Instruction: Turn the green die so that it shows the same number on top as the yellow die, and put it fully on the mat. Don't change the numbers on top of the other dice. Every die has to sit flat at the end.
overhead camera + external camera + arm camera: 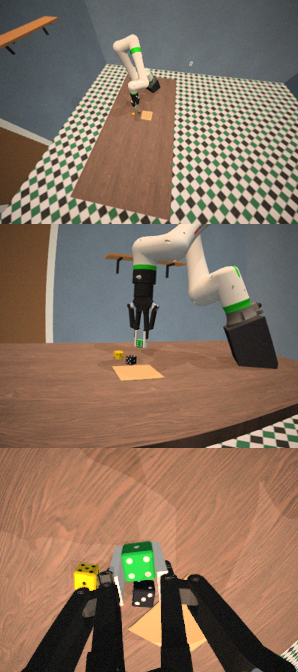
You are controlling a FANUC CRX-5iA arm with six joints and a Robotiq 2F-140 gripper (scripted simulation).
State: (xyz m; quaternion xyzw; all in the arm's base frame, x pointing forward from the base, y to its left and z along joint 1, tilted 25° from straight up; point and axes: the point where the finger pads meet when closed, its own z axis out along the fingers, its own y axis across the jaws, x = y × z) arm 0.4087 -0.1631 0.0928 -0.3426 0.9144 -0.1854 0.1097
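Right now my hand is 9 cm short of the mat, 15 cm to the right of it and 9 cm above it. Also, from my hand: yellow die: 8 cm ahead, 4 cm to the right, 7 cm below; then black die: 6 cm ahead, 4 cm to the left, 7 cm below; then green die: 2 cm below.
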